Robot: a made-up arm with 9 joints. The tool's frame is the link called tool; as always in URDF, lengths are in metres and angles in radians.
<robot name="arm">
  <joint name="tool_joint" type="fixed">
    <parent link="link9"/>
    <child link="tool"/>
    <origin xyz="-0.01 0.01 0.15"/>
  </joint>
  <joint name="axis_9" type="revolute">
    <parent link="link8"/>
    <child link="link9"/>
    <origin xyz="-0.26 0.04 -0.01"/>
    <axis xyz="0 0 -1"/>
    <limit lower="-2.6" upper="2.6"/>
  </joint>
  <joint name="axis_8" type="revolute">
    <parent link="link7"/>
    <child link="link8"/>
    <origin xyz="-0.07 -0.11 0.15"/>
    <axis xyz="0 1 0"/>
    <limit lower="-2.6" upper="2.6"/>
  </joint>
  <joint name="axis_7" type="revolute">
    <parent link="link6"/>
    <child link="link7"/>
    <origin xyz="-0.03 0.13 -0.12"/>
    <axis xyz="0 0 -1"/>
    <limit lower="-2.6" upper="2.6"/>
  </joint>
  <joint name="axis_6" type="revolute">
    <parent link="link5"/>
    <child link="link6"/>
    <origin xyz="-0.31 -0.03 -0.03"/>
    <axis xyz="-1 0 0"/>
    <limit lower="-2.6" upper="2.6"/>
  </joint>
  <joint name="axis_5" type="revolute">
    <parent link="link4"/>
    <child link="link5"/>
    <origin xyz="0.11 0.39 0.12"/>
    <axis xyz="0 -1 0"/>
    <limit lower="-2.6" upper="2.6"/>
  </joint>
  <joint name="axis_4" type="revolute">
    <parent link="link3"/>
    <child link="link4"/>
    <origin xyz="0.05 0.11 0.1"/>
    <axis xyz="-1 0 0"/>
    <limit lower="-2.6" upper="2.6"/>
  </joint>
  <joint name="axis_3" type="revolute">
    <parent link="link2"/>
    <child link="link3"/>
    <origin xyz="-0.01 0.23 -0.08"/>
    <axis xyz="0 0 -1"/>
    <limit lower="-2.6" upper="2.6"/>
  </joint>
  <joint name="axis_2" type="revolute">
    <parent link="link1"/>
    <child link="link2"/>
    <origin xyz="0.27 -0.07 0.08"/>
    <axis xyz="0 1 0"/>
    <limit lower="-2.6" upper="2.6"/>
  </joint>
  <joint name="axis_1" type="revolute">
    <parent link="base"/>
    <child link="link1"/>
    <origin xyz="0 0 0.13"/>
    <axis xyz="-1 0 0"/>
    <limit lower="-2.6" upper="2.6"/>
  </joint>
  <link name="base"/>
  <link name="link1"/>
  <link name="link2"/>
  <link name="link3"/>
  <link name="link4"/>
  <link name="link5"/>
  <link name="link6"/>
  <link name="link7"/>
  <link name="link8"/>
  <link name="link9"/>
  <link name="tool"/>
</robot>
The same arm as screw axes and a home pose.
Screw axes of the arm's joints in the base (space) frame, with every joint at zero. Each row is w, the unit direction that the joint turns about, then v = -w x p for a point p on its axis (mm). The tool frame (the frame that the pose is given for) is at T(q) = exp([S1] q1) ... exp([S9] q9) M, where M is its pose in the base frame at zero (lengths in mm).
S1: w -1 0 0 v 0 -130 0
S2: w 0 1 0 v -210 0 270
S3: w 0 0 -1 v -160 260 0
S4: w -1 0 0 v 0 -230 270
S5: w 0 -1 0 v 350 0 -420
S6: w -1 0 0 v 0 -320 630
S7: w 0 0 -1 v -760 80 0
S8: w 0 1 0 v -350 0 10
S9: w 0 0 -1 v -690 -250 0
M: xyz -260 700 490 (mm) rpy 0 0 0 (deg, as in URDF)
Joint limits (deg, base to tool): -148.97..148.97 -148.97..148.97 -148.97..148.97 -148.97..148.97 -148.97..148.97 -148.97..148.97 -148.97..148.97 -148.97..148.97 -148.97..148.97

